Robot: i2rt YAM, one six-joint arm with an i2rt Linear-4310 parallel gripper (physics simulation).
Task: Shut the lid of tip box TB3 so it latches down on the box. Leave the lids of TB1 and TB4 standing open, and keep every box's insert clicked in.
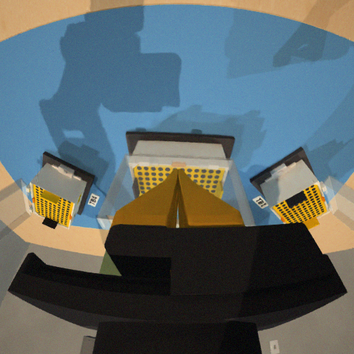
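Note:
The middle tip box [178, 150], between TB4 and TB1, has a yellow insert [207, 175] with dark holes; its own label does not show. Its clear lid [241, 192] shows on both sides of the insert, raised off the box at a slant. My gripper [177, 175] is shut and empty, its orange fingertips over the insert near the box's far rim; they hide the insert's middle. Whether they touch the lid, I cannot tell. TB4 [61, 180] at left and TB1 [290, 180] at right have clear lids standing open, and their yellow inserts look seated.
The boxes have dark bases on a blue mat [200, 85] with a curved edge, on a tan table [60, 12]. Label cards for TB4 [93, 200] and TB1 [260, 202] sit beside their boxes. Broad arm shadows cross the mat. A green patch shows below the middle box at left.

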